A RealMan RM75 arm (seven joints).
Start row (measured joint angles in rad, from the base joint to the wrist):
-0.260, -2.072, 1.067, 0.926, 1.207, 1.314, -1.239
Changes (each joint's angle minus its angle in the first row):
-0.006, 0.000, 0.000, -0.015, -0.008, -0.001, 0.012
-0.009, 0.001, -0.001, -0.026, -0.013, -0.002, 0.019
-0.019, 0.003, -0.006, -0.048, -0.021, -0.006, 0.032
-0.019, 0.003, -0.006, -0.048, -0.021, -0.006, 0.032
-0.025, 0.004, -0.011, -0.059, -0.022, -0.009, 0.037
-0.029, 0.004, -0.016, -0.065, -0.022, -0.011, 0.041
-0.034, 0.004, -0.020, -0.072, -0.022, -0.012, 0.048
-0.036, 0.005, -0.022, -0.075, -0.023, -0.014, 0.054
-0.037, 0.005, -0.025, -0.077, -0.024, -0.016, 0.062
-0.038, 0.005, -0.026, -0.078, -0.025, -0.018, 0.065
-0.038, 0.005, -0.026, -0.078, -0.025, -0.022, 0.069
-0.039, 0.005, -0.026, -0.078, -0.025, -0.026, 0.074
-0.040, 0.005, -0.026, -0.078, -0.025, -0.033, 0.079
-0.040, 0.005, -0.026, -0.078, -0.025, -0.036, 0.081
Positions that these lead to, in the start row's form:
-0.266, -2.072, 1.067, 0.911, 1.199, 1.313, -1.227
-0.269, -2.071, 1.066, 0.900, 1.194, 1.312, -1.220
-0.279, -2.069, 1.061, 0.878, 1.186, 1.308, -1.207
-0.279, -2.069, 1.061, 0.878, 1.186, 1.308, -1.207
-0.285, -2.068, 1.056, 0.867, 1.185, 1.305, -1.202
-0.289, -2.068, 1.051, 0.861, 1.185, 1.303, -1.198
-0.294, -2.068, 1.047, 0.854, 1.185, 1.302, -1.191
-0.296, -2.067, 1.045, 0.851, 1.184, 1.300, -1.185
-0.297, -2.067, 1.042, 0.849, 1.183, 1.298, -1.177
-0.298, -2.067, 1.041, 0.848, 1.182, 1.296, -1.174
-0.298, -2.067, 1.041, 0.848, 1.182, 1.292, -1.170
-0.299, -2.067, 1.041, 0.848, 1.182, 1.288, -1.165
-0.300, -2.067, 1.041, 0.848, 1.182, 1.281, -1.160
-0.300, -2.067, 1.041, 0.848, 1.182, 1.278, -1.158

